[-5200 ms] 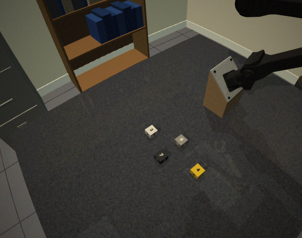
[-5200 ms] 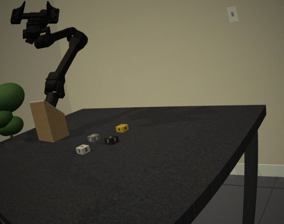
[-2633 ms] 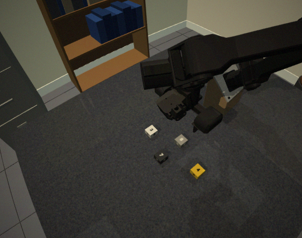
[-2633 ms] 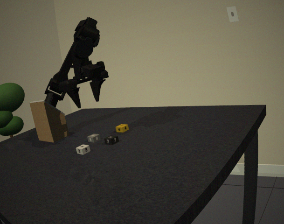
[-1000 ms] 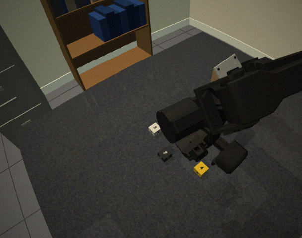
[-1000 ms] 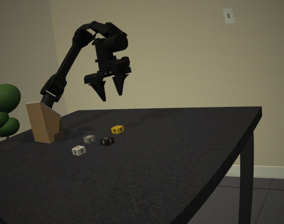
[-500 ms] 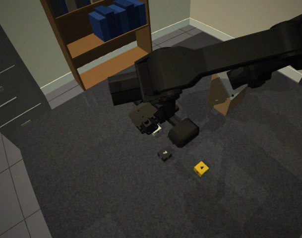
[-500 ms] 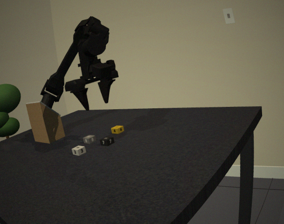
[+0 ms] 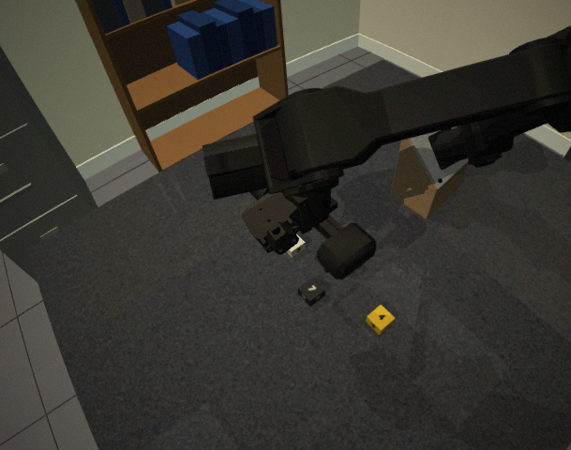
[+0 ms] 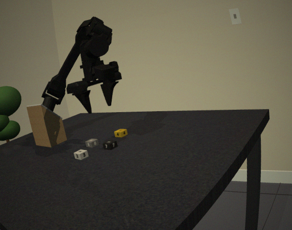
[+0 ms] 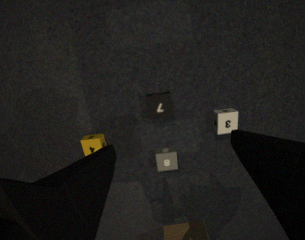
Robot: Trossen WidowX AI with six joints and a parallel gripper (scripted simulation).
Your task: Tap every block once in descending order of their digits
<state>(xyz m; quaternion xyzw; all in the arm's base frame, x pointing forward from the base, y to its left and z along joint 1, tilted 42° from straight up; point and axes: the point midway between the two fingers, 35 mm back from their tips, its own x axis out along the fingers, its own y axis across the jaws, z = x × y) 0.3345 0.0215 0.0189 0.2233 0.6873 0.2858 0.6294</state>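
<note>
My gripper tip is 110 mm above the grey block and 80 mm past it. Round my gripper tip: black block marked 7 (110 mm below, 10 mm to the left); yellow block marked 4 (110 mm to the left, 110 mm below, 60 mm behind); white block marked 3 (110 mm below, 90 mm to the right, 30 mm behind).
</note>
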